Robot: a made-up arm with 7 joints.
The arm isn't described. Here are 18 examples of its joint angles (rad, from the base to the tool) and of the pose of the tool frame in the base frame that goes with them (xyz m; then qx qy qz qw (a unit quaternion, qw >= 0)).
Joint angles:
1: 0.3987 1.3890 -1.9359 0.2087 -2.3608 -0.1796 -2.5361
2: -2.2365 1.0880 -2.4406 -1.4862 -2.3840 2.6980 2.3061
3: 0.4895 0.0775 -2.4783 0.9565 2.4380 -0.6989 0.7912
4: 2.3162 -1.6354 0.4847 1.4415 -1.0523 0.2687 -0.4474
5: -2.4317 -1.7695 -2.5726 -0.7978 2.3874 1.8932 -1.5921
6: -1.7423 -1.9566 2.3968 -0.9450 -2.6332 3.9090 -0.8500
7: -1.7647 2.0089 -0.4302 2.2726 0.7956 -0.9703 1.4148
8: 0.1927 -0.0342 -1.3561 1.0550 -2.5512 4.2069 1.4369
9: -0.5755 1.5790 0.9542 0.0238 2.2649 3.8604 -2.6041
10: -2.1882 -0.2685 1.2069 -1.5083 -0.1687 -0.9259 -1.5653
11: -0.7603 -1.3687 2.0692 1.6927 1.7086 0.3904 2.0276
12: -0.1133 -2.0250 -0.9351 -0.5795 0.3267 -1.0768 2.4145
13: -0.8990 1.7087 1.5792 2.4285 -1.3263 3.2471 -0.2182
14: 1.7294 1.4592 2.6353 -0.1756 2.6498 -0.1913 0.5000
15: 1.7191 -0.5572 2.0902 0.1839 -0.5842 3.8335 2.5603
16: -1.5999 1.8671 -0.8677 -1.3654 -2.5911 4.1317 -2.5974
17: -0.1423 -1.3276 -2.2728 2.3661 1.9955 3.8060 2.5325
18: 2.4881 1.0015 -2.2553 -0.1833 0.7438 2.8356 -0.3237
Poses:
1: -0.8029 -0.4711 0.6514 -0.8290 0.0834 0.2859 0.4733
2: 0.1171 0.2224 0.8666 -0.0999 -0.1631 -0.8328 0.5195
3: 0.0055 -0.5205 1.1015 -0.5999 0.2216 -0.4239 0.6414
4: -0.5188 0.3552 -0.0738 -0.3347 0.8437 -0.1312 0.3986
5: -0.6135 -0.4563 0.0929 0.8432 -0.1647 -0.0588 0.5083
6: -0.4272 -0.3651 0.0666 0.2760 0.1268 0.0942 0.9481
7: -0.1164 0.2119 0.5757 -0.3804 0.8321 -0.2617 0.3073
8: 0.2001 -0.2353 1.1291 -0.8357 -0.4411 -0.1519 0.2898
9: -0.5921 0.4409 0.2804 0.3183 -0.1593 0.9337 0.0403
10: -0.4479 0.2216 0.9410 0.5383 -0.0337 0.3319 0.7740
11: 0.4033 0.0594 0.7044 -0.0763 0.0035 0.9951 0.0622
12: 0.8127 -0.1066 0.0827 0.3166 -0.7589 0.1060 0.5591
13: -0.0640 0.3851 0.3181 -0.0257 0.9970 0.0726 0.0112
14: 0.3999 -0.8780 0.4736 -0.4533 0.2630 -0.3574 0.7730
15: -0.0513 0.4274 0.9897 0.7553 0.3828 0.4323 0.3100
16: 0.2133 0.3207 0.1588 -0.3933 0.0019 0.6345 0.6654
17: 0.1746 -0.3328 0.4427 0.0682 0.6417 0.7458 0.1654
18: 0.5292 -0.3603 0.7448 -0.2859 -0.6206 0.7286 0.0462
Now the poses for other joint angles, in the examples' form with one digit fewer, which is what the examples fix.
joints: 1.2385 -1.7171 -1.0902 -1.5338 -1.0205 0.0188 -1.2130
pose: -0.168 0.491 0.570 0.063 0.401 0.677 0.614
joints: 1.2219 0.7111 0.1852 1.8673 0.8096 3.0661 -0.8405
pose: 0.072 -0.058 0.816 -0.226 0.278 -0.870 0.339
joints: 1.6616 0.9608 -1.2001 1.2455 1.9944 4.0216 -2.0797
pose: 0.336 -0.236 0.892 0.832 -0.518 -0.148 0.137
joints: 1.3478 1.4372 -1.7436 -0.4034 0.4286 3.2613 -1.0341
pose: -0.138 -0.696 0.441 -0.521 -0.628 0.002 0.578
